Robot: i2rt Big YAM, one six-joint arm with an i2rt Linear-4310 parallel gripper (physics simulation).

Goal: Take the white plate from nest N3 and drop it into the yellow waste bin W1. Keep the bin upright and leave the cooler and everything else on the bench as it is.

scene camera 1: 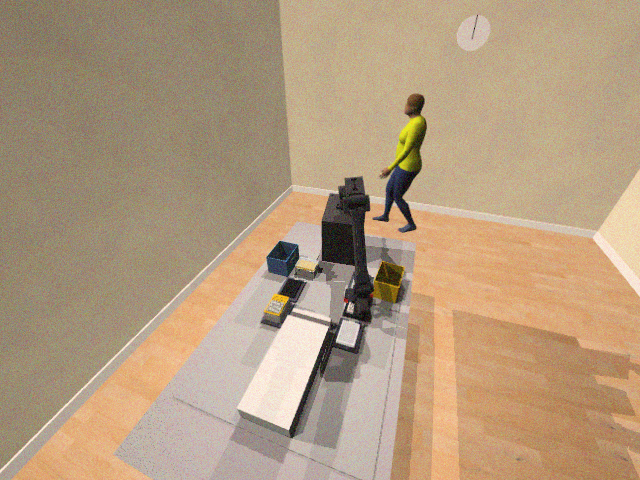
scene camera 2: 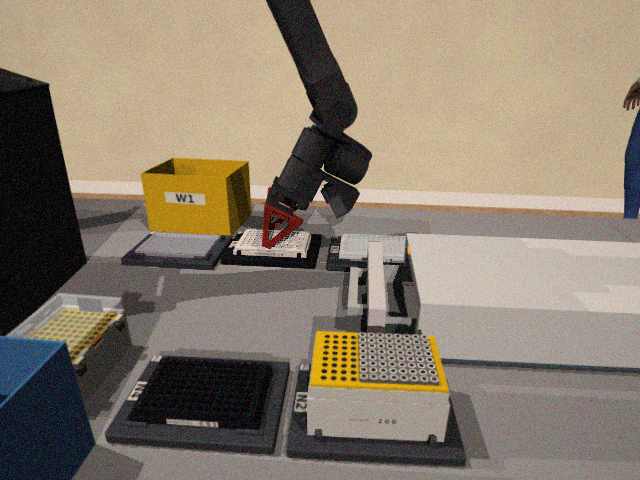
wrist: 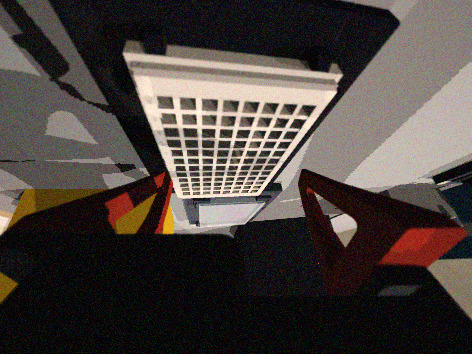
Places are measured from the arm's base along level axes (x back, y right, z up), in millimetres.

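Pixels of known places: gripper, fingertip midpoint: (scene camera 2: 266, 238) (wrist: 235, 176).
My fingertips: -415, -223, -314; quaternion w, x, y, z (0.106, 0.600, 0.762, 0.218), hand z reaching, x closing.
Behind a point stands the place of what it marks, as x, y, z.
The white plate (scene camera 1: 351, 307) @(-458, -210, -322) (scene camera 2: 300, 243) @(-476, -226, -319) (wrist: 230, 88) @(-483, -243, -317) has a grid of square wells and sits in a dark nest (scene camera 2: 314, 254) @(-504, -211, -332) (wrist: 250, 24) @(-499, -238, -332) in the middle of the far row in scene camera 2. No nest label is readable there. My gripper (scene camera 1: 358, 302) @(-415, -223, -314) (scene camera 2: 272, 242) @(-415, -223, -314) (wrist: 235, 176) @(-415, -223, -314) is wide open, with nothing gripped. In the wrist view its red fingers are spread wider than the plate, one to each side. In scene camera 2 the near fingertip overlaps the plate's front edge. The yellow bin W1 (scene camera 1: 387, 283) @(-189, -336, -341) (scene camera 2: 187, 218) @(-234, -278, -311) (wrist: 55, 198) @(-320, -382, -333) stands upright beside the nests.
A nest with a pale flat top (scene camera 2: 178, 244) @(-261, -186, -324) lies left of the plate. A clear plate (scene camera 2: 351, 246) @(-566, -232, -320) lies to its right, near a long white device (scene camera 1: 289, 366) @(-897, -101, -260) (scene camera 2: 522, 279) @(-804, -48, -260). Near it are a yellow-topped tip box (scene camera 2: 377, 413) @(-643, 168, -300), a black plate (scene camera 2: 201, 392) @(-465, 157, -318) and a blue bin (scene camera 1: 282, 259) @(-257, 333, -340) (scene camera 2: 41, 397) @(-385, 261, -247).
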